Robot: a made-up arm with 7 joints. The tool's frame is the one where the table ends. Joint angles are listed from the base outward.
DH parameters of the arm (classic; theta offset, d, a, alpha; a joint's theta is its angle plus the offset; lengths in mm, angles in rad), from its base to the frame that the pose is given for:
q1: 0 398.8 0 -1.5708
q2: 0 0 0 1.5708
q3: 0 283.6 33.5 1.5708
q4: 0 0 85 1.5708
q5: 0 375.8 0 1.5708
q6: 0 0 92.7 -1.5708
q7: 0 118.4 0 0
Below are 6 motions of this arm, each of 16 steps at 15 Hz.
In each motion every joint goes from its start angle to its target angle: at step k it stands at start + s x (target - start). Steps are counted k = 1, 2, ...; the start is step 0. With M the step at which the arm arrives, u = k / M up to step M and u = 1 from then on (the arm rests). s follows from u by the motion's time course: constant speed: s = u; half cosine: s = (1 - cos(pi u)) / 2; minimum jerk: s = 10 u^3 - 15 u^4 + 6 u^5.
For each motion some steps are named. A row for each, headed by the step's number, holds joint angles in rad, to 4 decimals.
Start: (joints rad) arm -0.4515 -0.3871 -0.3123 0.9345 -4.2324 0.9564 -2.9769
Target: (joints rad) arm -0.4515 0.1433 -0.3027 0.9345 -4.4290 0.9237 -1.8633
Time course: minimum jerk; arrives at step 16
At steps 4, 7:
4: -0.4515 -0.3322 -0.3113 0.9345 -4.2528 0.9530 -2.8616
7: -0.4515 -0.1834 -0.3086 0.9345 -4.3079 0.9438 -2.5492

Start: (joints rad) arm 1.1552 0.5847 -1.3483 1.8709 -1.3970 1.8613 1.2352
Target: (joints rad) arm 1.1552 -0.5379 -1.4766 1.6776 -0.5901 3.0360 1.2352
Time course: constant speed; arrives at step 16
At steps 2, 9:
2: 1.1552 0.4444 -1.3643 1.8467 -1.2961 2.0081 1.2352
9: 1.1552 -0.0468 -1.4205 1.7622 -0.9431 2.5221 1.2352

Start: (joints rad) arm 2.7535 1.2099 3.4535 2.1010 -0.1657 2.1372 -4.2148
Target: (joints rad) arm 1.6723 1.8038 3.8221 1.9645 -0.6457 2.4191 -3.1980
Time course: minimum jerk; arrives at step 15
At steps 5, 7, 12, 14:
5: 2.5266 1.3345 3.5309 2.0724 -0.2664 2.1964 -4.0014
7: 2.2803 1.4698 3.6148 2.0413 -0.3758 2.2606 -3.7698
12: 1.7349 1.7694 3.8008 1.9724 -0.6179 2.4028 -3.2569
14: 1.6752 1.8022 3.8211 1.9649 -0.6444 2.4183 -3.2007

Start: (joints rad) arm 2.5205 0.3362 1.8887 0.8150 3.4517 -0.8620 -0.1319
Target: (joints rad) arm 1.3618 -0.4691 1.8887 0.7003 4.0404 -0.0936 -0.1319
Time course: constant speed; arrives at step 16
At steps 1, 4, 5, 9, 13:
1: 2.4481 0.2859 1.8887 0.8078 3.4885 -0.8140 -0.1319
4: 2.2308 0.1349 1.8887 0.7863 3.5989 -0.6699 -0.1319
5: 2.1584 0.0845 1.8887 0.7792 3.6357 -0.6219 -0.1319
9: 1.8687 -0.1168 1.8887 0.7505 3.7828 -0.4298 -0.1319
13: 1.5791 -0.3181 1.8887 0.7218 3.9300 -0.2377 -0.1319

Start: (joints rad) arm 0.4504 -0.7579 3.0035 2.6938 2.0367 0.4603 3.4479
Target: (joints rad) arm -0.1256 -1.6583 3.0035 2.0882 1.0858 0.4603 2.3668
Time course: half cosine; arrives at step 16
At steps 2, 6, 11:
2: 0.4285 -0.7922 3.0035 2.6708 2.0005 0.4603 3.4068
6: 0.2726 -1.0358 3.0035 2.5069 1.7432 0.4603 3.1142
11: 0.0024 -1.4582 3.0035 2.2228 1.2971 0.4603 2.6070

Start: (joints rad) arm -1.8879 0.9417 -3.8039 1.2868 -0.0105 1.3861 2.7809
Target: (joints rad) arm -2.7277 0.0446 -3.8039 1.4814 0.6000 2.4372 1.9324
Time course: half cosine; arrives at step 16
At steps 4, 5, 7, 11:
4: -2.0109 0.8103 -3.8039 1.3153 0.0789 1.5400 2.6566
5: -2.0745 0.7424 -3.8039 1.3300 0.1252 1.6197 2.5924
7: -2.2259 0.5807 -3.8039 1.3651 0.2352 1.8091 2.4394
11: -2.5411 0.2439 -3.8039 1.4382 0.4643 2.2036 2.1209

